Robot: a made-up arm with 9 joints. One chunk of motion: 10 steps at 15 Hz.
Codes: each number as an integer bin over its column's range. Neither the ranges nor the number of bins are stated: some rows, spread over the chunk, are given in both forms.
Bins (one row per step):
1: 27 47 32 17 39 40 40 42 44
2: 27 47 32 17 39 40 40 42 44
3: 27 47 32 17 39 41 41 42 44
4: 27 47 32 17 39 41 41 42 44
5: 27 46 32 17 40 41 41 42 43
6: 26 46 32 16 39 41 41 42 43
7: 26 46 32 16 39 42 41 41 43
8: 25 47 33 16 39 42 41 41 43
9: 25 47 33 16 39 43 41 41 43
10: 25 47 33 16 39 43 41 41 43
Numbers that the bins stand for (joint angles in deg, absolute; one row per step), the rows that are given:
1: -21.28 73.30 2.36 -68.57 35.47 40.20 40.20 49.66 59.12
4: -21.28 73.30 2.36 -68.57 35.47 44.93 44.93 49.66 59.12
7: -26.01 68.57 2.36 -73.30 35.47 49.66 44.93 44.93 54.39
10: -30.74 73.30 7.09 -73.30 35.47 54.39 44.93 44.93 54.39
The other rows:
2: -21.28 73.30 2.36 -68.57 35.47 40.20 40.20 49.66 59.12
3: -21.28 73.30 2.36 -68.57 35.47 44.93 44.93 49.66 59.12
5: -21.28 68.57 2.36 -68.57 40.20 44.93 44.93 49.66 54.39
6: -26.01 68.57 2.36 -73.30 35.47 44.93 44.93 49.66 54.39
8: -30.74 73.30 7.09 -73.30 35.47 49.66 44.93 44.93 54.39
9: -30.74 73.30 7.09 -73.30 35.47 54.39 44.93 44.93 54.39

